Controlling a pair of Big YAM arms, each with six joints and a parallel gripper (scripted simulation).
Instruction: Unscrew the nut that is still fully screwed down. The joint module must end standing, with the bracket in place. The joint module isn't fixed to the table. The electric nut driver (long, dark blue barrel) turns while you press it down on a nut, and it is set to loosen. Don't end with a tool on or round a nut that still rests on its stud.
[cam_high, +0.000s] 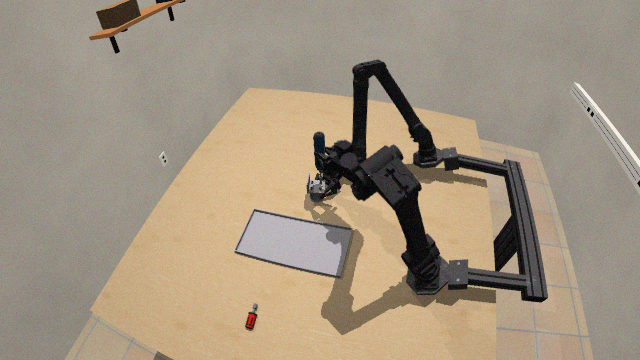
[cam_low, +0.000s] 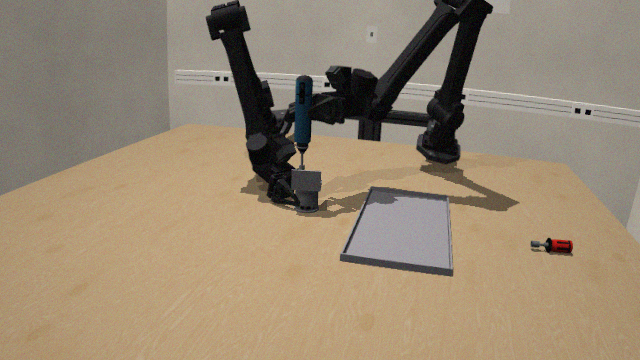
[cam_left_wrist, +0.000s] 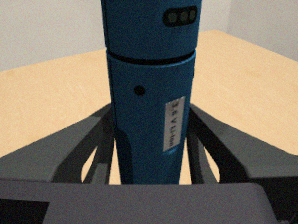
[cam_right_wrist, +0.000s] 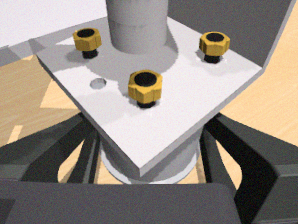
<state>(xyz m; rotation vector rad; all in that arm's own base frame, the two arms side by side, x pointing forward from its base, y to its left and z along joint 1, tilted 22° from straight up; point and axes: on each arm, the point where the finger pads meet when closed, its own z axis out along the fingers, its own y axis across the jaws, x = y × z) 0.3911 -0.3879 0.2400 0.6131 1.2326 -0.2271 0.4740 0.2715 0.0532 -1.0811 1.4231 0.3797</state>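
The grey bracket lies 50 mm above my right hand. Round my right hand: shallow grey tray 40 mm ahead, 250 mm to the left, 20 mm below; small red-handled screwdriver 90 mm ahead, 590 mm to the left, 10 mm below.
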